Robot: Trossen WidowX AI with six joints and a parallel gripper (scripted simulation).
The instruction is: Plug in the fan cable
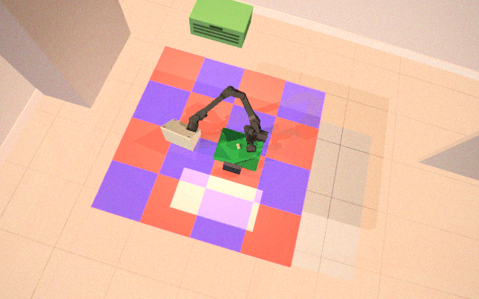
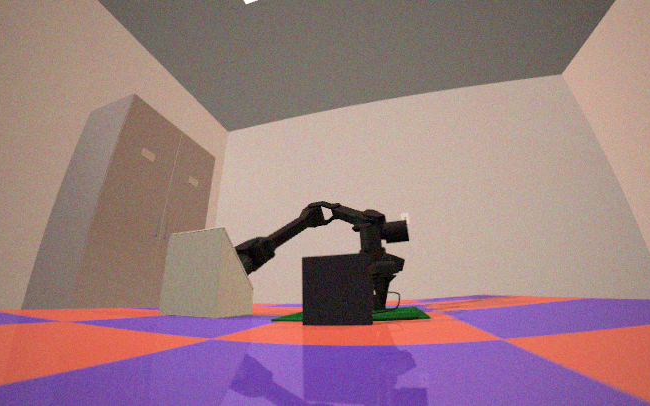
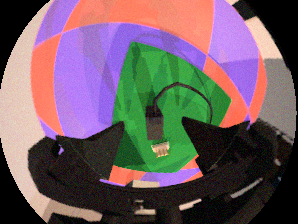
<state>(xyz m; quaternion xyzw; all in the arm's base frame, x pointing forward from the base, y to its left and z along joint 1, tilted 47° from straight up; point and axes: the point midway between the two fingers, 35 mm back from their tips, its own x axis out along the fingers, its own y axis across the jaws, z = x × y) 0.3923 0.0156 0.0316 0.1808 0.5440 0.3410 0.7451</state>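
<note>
The black plug is 1 cm ahead of my gripper tip and 1 cm above it. Also, from my gripper tip: green board 5 cm behind, 5 cm to the right, 3 cm below; then dark fan block 7 cm behind, 21 cm to the right, 4 cm above; then four-pin header 6 cm behind, 4 cm to the right, 2 cm below.
</note>
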